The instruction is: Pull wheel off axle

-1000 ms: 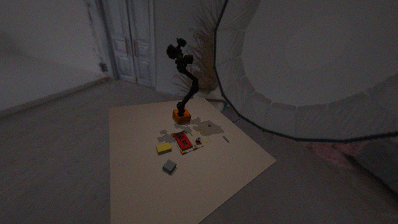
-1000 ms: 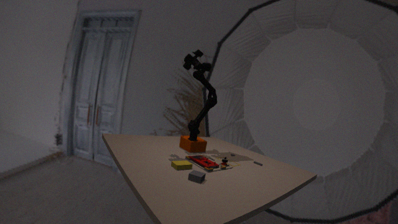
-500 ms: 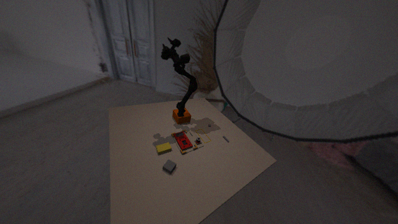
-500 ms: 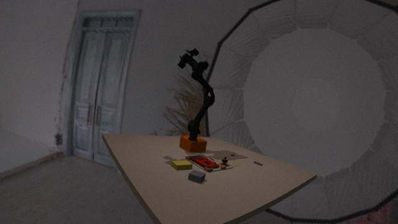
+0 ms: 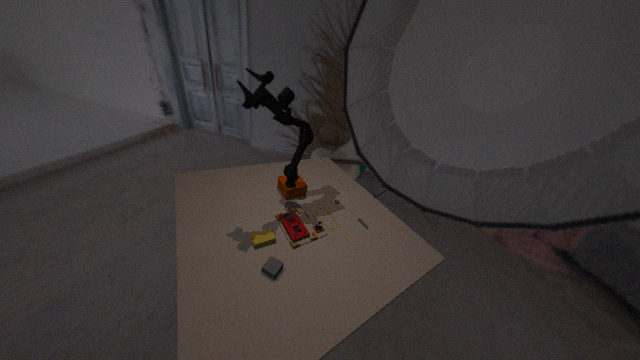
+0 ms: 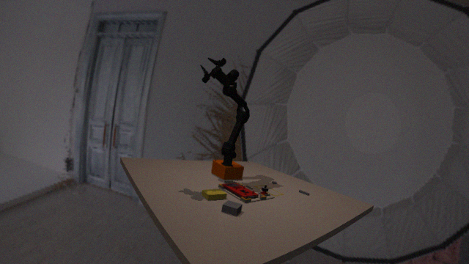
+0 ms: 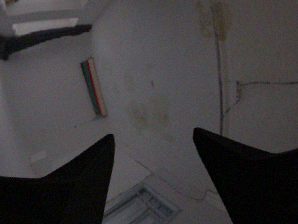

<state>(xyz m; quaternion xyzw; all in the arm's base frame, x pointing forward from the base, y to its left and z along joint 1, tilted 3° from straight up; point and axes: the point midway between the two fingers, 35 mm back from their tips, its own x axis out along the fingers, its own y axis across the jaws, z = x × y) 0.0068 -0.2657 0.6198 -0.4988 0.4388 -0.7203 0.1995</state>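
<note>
My gripper tip is now 33 cm short of the grey wheel, 36 cm to the right of it and 69 cm above it. From my gripper tip the other things lie so: upright axle 32 cm ahead, 36 cm to the left, 69 cm below; yellow block 31 cm ahead, 5 cm to the left, 71 cm below; grey block 49 cm ahead, 5 cm to the left, 71 cm below.
</note>
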